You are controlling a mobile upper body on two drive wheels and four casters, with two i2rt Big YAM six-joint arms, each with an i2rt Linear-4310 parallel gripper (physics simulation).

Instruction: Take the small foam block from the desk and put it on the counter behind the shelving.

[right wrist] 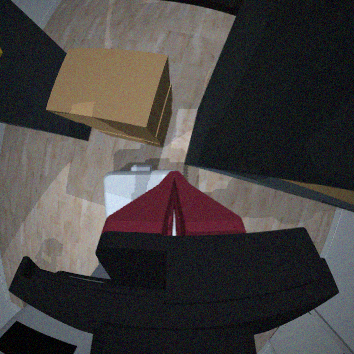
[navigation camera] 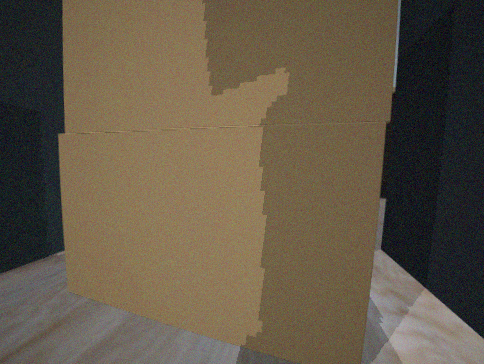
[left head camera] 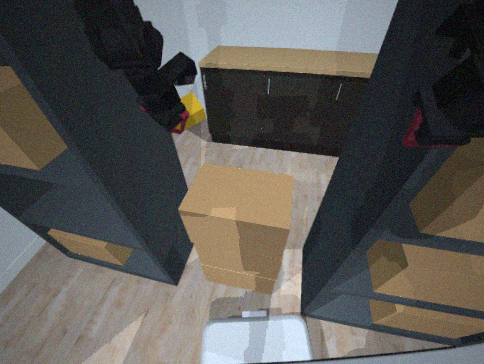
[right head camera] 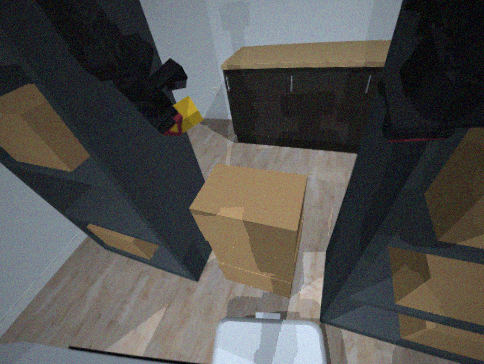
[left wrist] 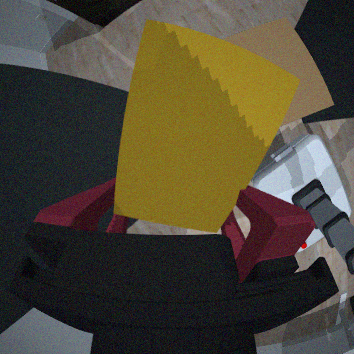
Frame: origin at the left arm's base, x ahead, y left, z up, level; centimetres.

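Seen in the pictures: left gripper, fingertip midpoint: point(left head camera: 173, 125) point(right head camera: 173, 128) point(left wrist: 173, 177); right gripper, fingertip midpoint: point(right wrist: 173, 178) point(left head camera: 404, 143) point(right head camera: 390, 137).
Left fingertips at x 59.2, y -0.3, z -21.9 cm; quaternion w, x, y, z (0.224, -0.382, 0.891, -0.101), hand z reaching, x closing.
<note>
Pixels of each thing's top centre, then the offset from my left fingertips to it. "spot": a spot on its surface instead. Level surfaces: height alone.
- yellow foam block, middle of its top: point(left wrist: 153, 132) point(left head camera: 181, 97) point(right head camera: 177, 101) dz +7.1, dx +1.3, dy -3.4 cm
- counter, its level: dz -28.1 cm
- left shelving, surface spot: point(left head camera: 145, 200) point(right head camera: 162, 199) spot: dz -41.6, dx +9.0, dy +24.7 cm
- right shelving, surface spot: point(right head camera: 365, 200) spot: dz -24.6, dx -8.1, dy -55.0 cm
The yellow foam block point(left head camera: 193, 111) point(right head camera: 188, 114) point(left wrist: 195, 125) is held in the air by my left gripper point(left wrist: 173, 177), which is shut on it beside the left shelving. My right gripper point(right wrist: 173, 178) is shut with its red fingertips together and nothing between them; it is in front of the right shelving in the head views. The counter point(left head camera: 290, 61) point(right head camera: 310, 55) has a wood-coloured top and dark doors and stands against the back wall, beyond the shelving. The desk does not show clearly in these views.
A stack of cardboard boxes point(left head camera: 240, 195) point(right head camera: 252, 195) point(right wrist: 110, 85) point(navigation camera: 165, 200) stands in the gap between the left shelving point(left head camera: 145, 200) point(right head camera: 165, 200) and the right shelving point(left head camera: 345, 200) point(right head camera: 365, 200). Its side fills much of the navigation view. The white front of my base point(left head camera: 255, 340) point(right head camera: 270, 342) is close to the stack.
</note>
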